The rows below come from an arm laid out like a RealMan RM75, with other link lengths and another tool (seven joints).
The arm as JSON. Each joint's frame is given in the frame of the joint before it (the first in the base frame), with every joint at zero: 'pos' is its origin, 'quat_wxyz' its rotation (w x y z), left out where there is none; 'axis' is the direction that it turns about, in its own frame. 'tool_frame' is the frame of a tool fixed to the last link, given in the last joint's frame.
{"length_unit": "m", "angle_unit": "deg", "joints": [
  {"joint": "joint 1", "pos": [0.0, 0.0, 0.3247], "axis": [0.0, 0.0, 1.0]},
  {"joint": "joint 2", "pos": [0.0, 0.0, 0.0], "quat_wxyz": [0.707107, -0.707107, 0.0, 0.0], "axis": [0.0, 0.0, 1.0]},
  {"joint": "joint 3", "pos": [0.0, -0.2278, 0.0], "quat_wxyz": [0.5, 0.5, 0.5, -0.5], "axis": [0.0, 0.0, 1.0]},
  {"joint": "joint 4", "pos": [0.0, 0.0, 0.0], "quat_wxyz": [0.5, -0.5, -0.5, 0.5], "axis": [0.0, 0.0, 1.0]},
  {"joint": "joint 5", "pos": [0.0, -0.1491, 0.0], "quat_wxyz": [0.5, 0.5, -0.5, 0.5], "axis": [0.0, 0.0, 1.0]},
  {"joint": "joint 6", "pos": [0.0, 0.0, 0.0], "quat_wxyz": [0.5, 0.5, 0.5, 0.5], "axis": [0.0, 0.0, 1.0]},
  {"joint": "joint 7", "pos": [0.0, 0.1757, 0.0], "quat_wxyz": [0.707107, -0.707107, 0.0, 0.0], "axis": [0.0, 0.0, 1.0]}
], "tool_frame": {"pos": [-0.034, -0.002, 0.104], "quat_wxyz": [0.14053, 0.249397, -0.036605, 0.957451]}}
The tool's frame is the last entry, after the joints.
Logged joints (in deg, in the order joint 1, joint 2, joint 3, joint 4, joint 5, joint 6, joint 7), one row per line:
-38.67 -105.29 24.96 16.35 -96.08 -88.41 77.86
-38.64 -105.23 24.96 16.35 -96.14 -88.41 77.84
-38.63 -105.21 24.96 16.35 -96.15 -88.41 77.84
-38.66 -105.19 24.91 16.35 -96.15 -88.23 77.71
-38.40 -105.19 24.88 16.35 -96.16 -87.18 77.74
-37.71 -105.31 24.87 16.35 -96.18 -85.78 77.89
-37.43 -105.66 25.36 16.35 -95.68 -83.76 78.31
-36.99 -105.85 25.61 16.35 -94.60 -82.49 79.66
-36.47 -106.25 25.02 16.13 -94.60 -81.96 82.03
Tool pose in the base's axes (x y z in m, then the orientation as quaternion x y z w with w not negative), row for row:
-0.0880 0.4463 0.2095 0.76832 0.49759 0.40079 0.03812
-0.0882 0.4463 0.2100 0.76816 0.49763 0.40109 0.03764
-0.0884 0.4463 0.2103 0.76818 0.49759 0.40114 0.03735
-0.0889 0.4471 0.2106 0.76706 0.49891 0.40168 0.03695
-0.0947 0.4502 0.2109 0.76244 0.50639 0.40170 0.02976
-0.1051 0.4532 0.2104 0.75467 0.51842 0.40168 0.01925
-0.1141 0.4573 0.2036 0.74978 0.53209 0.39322 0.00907
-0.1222 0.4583 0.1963 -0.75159 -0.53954 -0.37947 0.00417
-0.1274 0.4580 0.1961 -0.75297 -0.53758 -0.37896 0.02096
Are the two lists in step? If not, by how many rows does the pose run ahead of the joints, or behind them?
They are in step.
